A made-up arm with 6 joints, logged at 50 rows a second.
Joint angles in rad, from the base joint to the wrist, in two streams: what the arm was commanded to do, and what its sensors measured. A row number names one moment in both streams.
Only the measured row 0 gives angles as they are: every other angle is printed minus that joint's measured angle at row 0.
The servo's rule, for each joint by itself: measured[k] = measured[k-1] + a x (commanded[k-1-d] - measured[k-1]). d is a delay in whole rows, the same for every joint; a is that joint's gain. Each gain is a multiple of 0.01, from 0.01 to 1. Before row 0 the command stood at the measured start. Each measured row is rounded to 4 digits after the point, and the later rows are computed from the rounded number. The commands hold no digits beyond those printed.
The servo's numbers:
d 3
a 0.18 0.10 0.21 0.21 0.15 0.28
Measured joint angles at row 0:
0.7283, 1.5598, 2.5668, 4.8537, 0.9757, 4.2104
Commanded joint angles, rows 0 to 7:
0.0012, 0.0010, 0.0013, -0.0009, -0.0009, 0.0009
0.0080, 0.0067, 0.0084, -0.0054, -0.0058, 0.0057
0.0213, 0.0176, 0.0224, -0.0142, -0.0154, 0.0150
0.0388, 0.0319, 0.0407, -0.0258, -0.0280, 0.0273
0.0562, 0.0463, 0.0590, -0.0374, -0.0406, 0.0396
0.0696, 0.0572, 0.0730, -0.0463, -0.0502, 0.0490
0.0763, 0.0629, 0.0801, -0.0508, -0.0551, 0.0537
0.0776, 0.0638, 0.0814, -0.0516, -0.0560, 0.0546
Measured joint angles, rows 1 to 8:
0.0000, 0.0000, 0.0000, 0.0000, 0.0000, 0.0000
0.0000, 0.0000, 0.0000, 0.0000, 0.0000, 0.0000
0.0000, 0.0000, 0.0000, 0.0000, 0.0000, 0.0000
0.0002, 0.0001, 0.0003, -0.0002, -0.0001, 0.0003
0.0016, 0.0008, 0.0020, -0.0013, -0.0010, 0.0018
0.0051, 0.0025, 0.0063, -0.0040, -0.0032, 0.0055
0.0112, 0.0054, 0.0135, -0.0086, -0.0069, 0.0116
0.0193, 0.0095, 0.0231, -0.0146, -0.0120, 0.0194

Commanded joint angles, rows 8 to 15:
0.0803, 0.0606, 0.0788, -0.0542, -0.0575, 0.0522
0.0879, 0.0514, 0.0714, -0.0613, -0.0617, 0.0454
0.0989, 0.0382, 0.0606, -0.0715, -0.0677, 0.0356
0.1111, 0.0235, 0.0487, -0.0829, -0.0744, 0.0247
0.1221, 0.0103, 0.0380, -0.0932, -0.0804, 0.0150
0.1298, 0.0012, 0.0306, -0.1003, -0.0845, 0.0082
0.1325, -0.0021, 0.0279, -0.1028, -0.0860, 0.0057
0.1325, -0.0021, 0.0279, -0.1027, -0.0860, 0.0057
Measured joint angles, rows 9 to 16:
0.0284, 0.0143, 0.0336, -0.0213, -0.0177, 0.0277
0.0370, 0.0192, 0.0434, -0.0275, -0.0233, 0.0350
0.0443, 0.0237, 0.0514, -0.0326, -0.0282, 0.0405
0.0508, 0.0274, 0.0572, -0.0371, -0.0326, 0.0438
0.0575, 0.0298, 0.0602, -0.0422, -0.0370, 0.0442
0.0650, 0.0306, 0.0603, -0.0484, -0.0416, 0.0418
0.0733, 0.0299, 0.0579, -0.0556, -0.0465, 0.0370
0.0821, 0.0279, 0.0537, -0.0635, -0.0516, 0.0308

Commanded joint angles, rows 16 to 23:
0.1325, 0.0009, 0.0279, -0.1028, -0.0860, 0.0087
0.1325, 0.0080, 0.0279, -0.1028, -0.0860, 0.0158
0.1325, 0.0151, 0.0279, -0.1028, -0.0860, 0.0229
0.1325, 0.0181, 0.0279, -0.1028, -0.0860, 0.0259
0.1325, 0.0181, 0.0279, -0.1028, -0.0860, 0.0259
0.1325, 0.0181, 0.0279, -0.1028, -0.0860, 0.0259
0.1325, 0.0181, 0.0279, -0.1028, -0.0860, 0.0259
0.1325, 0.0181, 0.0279, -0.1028, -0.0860, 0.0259
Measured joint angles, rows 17 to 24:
0.0907, 0.0252, 0.0488, -0.0712, -0.0565, 0.0245
0.0982, 0.0225, 0.0444, -0.0778, -0.0609, 0.0192
0.1044, 0.0200, 0.0409, -0.0830, -0.0647, 0.0154
0.1095, 0.0181, 0.0382, -0.0872, -0.0679, 0.0135
0.1136, 0.0171, 0.0360, -0.0905, -0.0706, 0.0141
0.1170, 0.0169, 0.0343, -0.0931, -0.0729, 0.0166
0.1198, 0.0170, 0.0330, -0.0951, -0.0749, 0.0192
0.1221, 0.0171, 0.0319, -0.0967, -0.0766, 0.0211

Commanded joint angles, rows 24 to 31:
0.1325, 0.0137, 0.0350, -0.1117, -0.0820, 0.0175
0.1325, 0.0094, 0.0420, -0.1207, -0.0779, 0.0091
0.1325, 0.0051, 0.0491, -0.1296, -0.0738, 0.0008
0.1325, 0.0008, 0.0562, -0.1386, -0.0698, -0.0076
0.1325, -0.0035, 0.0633, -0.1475, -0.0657, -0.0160
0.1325, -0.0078, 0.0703, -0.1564, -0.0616, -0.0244
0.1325, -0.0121, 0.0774, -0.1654, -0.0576, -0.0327
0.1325, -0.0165, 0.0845, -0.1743, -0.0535, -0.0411
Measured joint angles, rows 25 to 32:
0.1240, 0.0172, 0.0311, -0.0980, -0.0780, 0.0224
0.1255, 0.0173, 0.0304, -0.0990, -0.0792, 0.0234
0.1268, 0.0174, 0.0299, -0.0998, -0.0802, 0.0241
0.1278, 0.0170, 0.0310, -0.1023, -0.0805, 0.0223
0.1286, 0.0162, 0.0333, -0.1062, -0.0801, 0.0186
0.1293, 0.0151, 0.0366, -0.1111, -0.0792, 0.0136
0.1299, 0.0137, 0.0407, -0.1169, -0.0778, 0.0077
0.1304, 0.0120, 0.0454, -0.1233, -0.0760, 0.0011

